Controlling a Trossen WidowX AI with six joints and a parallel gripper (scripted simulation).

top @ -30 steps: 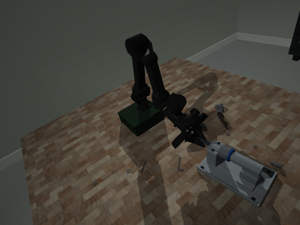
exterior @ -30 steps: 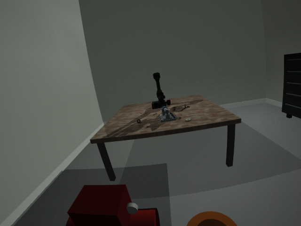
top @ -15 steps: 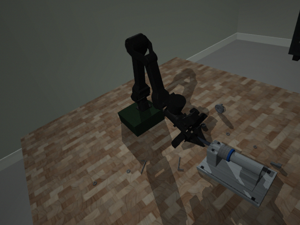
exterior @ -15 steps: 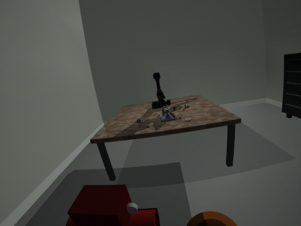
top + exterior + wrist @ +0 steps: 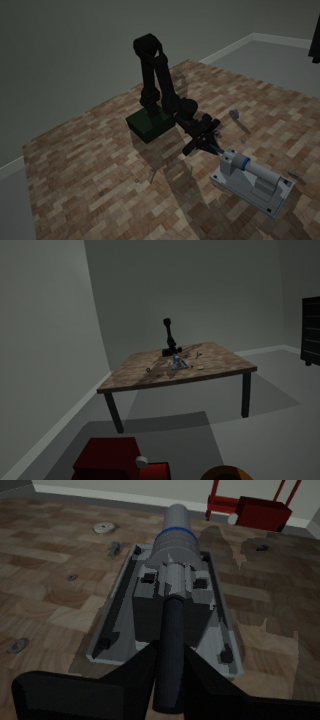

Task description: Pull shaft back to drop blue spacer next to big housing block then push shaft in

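The dark shaft lies 40 mm ahead of my gripper tip and 20 mm above it. From my gripper tip the other things lie so: blue spacer ring 100 mm ahead, 10 mm to the left, 20 mm above; then grey disc 120 mm behind, 260 mm to the left, 40 mm below; then white disc 300 mm ahead, 200 mm to the left, 60 mm below.
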